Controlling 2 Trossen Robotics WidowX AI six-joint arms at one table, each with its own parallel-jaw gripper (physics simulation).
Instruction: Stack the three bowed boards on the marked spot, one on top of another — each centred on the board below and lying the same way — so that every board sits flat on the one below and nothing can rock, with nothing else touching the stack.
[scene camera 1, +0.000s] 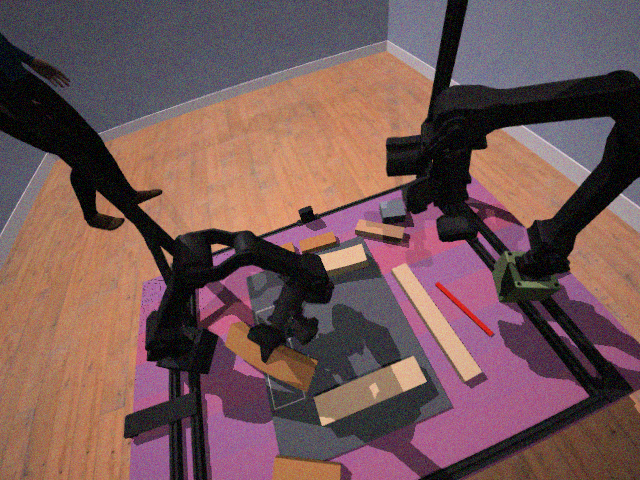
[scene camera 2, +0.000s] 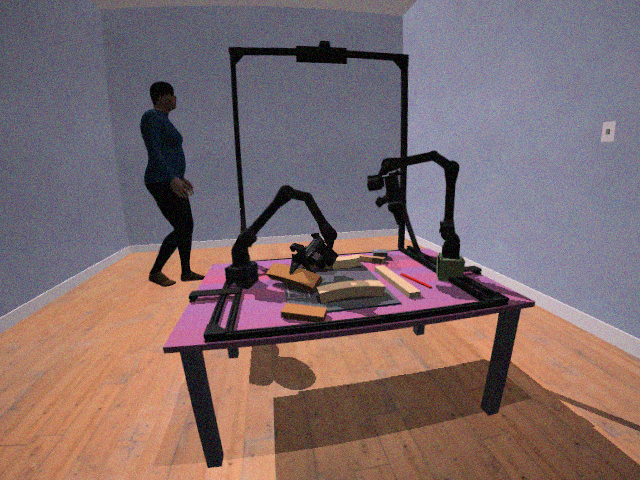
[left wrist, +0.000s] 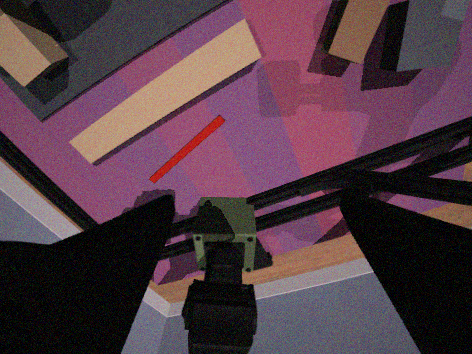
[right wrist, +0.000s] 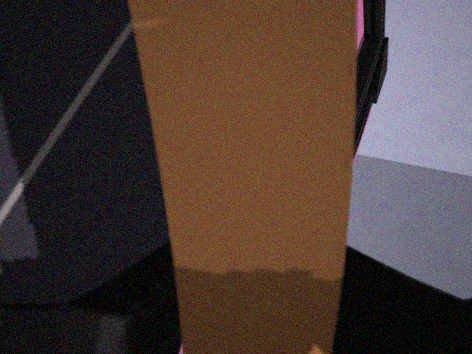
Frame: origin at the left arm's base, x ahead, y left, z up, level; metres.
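Seen in the pictures: left gripper, between the fingertips: (scene camera 2: 398, 222) (left wrist: 257, 201); right gripper, between the fingertips: (scene camera 1: 268, 358) (scene camera 2: 291, 277) (right wrist: 250, 243); left arm's base, origin of its link: (scene camera 1: 531, 268) (scene camera 2: 450, 256) (left wrist: 224, 254); right arm's base, origin of its link: (scene camera 1: 179, 346) (scene camera 2: 241, 265).
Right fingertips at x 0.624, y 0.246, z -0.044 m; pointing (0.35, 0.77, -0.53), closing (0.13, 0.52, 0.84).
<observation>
Pixels of each thing's top centre, then the offset from my right fingertips to it. Level surfaces: height alone.
- orange bowed board, centre of its top: (right wrist: 344, 323) (scene camera 1: 263, 349) (scene camera 2: 292, 267) dx +0.001, dy -0.013, dz +0.037 m
- red rod, centre of its top: (left wrist: 183, 152) (scene camera 1: 462, 307) (scene camera 2: 415, 279) dx -0.478, dy -0.175, dz -0.042 m
- mat, height of its surface: dz -0.042 m
- tan block, centre of its top: (scene camera 1: 379, 228) (scene camera 2: 370, 255) dx -0.265, dy -0.410, dz -0.020 m
- grey block, centre of its top: (left wrist: 431, 34) (scene camera 1: 392, 208) (scene camera 2: 380, 250) dx -0.307, dy -0.486, dz -0.012 m
My right gripper (scene camera 1: 284, 343) (scene camera 2: 305, 268) is shut on an orange bowed board (scene camera 1: 240, 341) (scene camera 2: 281, 272) (right wrist: 255, 150). It holds the board aslant across the outlined rectangle (scene camera 1: 289, 403) (right wrist: 75, 106) on the dark mat's left; the board hides part of the outline. Whether its lower end touches the mat, I cannot tell. A pale bowed board (scene camera 1: 369, 390) (scene camera 2: 351, 290) (left wrist: 22, 55) lies arched on the mat's front part. Another pale bowed board (scene camera 1: 343, 259) (scene camera 2: 347, 261) lies at the mat's back, partly behind my right arm. My left gripper (scene camera 1: 436, 214) (scene camera 2: 389, 205) (left wrist: 257, 201) is open, high over the back right.
A straight pale board (scene camera 1: 436, 322) (left wrist: 165, 95) and a red rod (scene camera 1: 464, 308) (left wrist: 187, 149) lie right of the mat (scene camera 1: 310, 444). Orange blocks (scene camera 1: 317, 242) (scene camera 2: 303, 311) lie behind and in front. A tan block (scene camera 1: 379, 231) and a grey block (scene camera 1: 392, 211) lie at the back right.
</observation>
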